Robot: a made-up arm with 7 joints. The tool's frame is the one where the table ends. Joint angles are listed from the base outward.
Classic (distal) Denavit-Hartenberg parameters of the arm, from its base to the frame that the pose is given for. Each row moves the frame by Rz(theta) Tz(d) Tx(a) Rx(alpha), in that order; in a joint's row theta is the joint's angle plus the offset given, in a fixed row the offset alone. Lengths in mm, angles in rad.
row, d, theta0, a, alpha
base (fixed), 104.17, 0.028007, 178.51, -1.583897
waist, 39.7, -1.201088, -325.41, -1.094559
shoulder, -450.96, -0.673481, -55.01, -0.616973
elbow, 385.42, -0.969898, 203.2, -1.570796
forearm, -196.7, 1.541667, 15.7, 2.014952
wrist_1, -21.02, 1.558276, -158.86, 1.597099
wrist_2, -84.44, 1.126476, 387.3, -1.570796
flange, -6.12, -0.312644, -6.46, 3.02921
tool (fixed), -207.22, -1.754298, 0, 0
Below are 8 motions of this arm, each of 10 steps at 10 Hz.
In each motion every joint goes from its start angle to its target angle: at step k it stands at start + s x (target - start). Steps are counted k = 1, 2, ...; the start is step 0. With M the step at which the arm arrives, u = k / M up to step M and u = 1 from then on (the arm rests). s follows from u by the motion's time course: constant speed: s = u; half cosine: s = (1 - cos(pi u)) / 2; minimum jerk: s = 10 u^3 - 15 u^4 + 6 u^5.
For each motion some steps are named. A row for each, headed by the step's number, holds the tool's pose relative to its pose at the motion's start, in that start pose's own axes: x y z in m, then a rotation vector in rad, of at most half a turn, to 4 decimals.
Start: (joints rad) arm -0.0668 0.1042 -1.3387 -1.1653 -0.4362 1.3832 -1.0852
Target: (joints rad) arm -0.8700 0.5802 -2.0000 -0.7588 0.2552 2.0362 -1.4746
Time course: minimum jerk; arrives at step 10
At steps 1, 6, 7, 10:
1: -0.0006 0.0027 -0.0007 0.0024 0.0078 0.0057
6: -0.1058 0.1659 0.0435 0.2292 0.5673 0.5413
7: -0.1403 0.1788 0.0789 0.2886 0.6799 0.6825
10: -0.1779 0.1782 0.1239 0.3528 0.7929 0.8375

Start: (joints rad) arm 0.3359 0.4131 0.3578 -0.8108 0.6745 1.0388 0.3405
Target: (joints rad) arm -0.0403 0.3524 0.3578 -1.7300 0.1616 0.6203 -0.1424
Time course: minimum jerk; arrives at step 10
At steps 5, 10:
5: 0.1823 0.0999 0.2670 0.4768 -0.0263 -0.0935
10: 0.3451 0.0570 0.5083 0.8862 -0.1482 -0.1955

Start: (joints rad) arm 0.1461 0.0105 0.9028 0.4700 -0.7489 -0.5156 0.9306
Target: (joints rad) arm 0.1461 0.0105 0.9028 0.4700 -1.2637 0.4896 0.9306
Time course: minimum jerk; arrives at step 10
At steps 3, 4, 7, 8, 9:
3: 0.0184 -0.0210 -0.0550 -0.0692 -0.1552 0.0759
4: 0.0487 -0.0391 -0.1014 -0.1282 -0.3087 0.1391
7: 0.2233 -0.0683 -0.1921 -0.2822 -0.8626 0.2785
8: 0.2672 -0.0666 -0.1946 -0.3053 -0.9800 0.2910
9: 0.2882 -0.0649 -0.1938 -0.3153 -1.0354 0.2948

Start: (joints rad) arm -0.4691 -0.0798 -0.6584 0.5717 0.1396 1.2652 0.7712
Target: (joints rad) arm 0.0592 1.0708 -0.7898 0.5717 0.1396 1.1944 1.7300
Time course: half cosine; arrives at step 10
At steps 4, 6, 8, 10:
4: -0.2158 -0.0291 0.3722 0.3525 0.2381 -0.1243
6: -0.3530 -0.2300 0.6975 0.5578 0.5663 -0.1810
8: -0.3921 -0.4888 0.9149 0.6245 0.8829 -0.1779
10: -0.3858 -0.6030 0.9815 0.6235 1.0097 -0.1636

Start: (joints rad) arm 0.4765 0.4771 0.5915 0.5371 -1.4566 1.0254 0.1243
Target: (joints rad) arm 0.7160 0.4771 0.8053 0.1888 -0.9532 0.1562 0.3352
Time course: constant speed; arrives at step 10
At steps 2, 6, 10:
2: -0.0469 0.0080 0.0330 0.0818 0.1646 -0.0322
6: -0.0838 0.0114 0.1187 0.2179 0.5173 -0.2003
10: -0.0382 -0.0018 0.1905 0.3026 0.8604 -0.5052

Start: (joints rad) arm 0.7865 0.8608 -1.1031 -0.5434 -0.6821 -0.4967 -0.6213
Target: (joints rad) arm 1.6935 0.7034 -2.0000 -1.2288 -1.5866 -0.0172 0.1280
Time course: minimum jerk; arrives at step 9
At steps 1, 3, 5, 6, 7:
1: -0.0127 0.0001 -0.0022 -0.0143 0.0148 0.0029
3: -0.2336 -0.0174 -0.0033 -0.2641 0.2327 0.0958
5: -0.5764 -0.1542 0.1674 -0.7138 0.3875 0.4963
6: -0.6479 -0.2473 0.2855 -0.8534 0.3038 0.7550
7: -0.6588 -0.3113 0.3657 -0.9040 0.1807 0.9468

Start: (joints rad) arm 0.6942 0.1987 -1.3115 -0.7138 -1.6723 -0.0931 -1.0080
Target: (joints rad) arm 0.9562 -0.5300 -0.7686 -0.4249 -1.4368 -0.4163 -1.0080
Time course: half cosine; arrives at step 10
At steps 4, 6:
4: -0.0116 -0.0389 0.0637 0.0239 -0.1688 -0.0137
6: -0.0199 -0.0824 0.1356 0.0375 -0.3414 -0.0111

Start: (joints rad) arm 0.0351 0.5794 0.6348 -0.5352 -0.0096 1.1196 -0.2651
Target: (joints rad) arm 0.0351 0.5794 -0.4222 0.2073 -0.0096 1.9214 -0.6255
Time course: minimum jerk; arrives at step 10
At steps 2, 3, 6, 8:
2: 0.0118 -0.0334 -0.0530 -0.1099 -0.0082 0.0241
3: 0.0324 -0.1071 -0.1407 -0.3115 -0.0128 0.0667
6: 0.1051 -0.6217 -0.3311 -1.3189 0.1408 0.2366
8: 0.1219 -0.8744 -0.2538 -1.8135 0.3109 0.2833

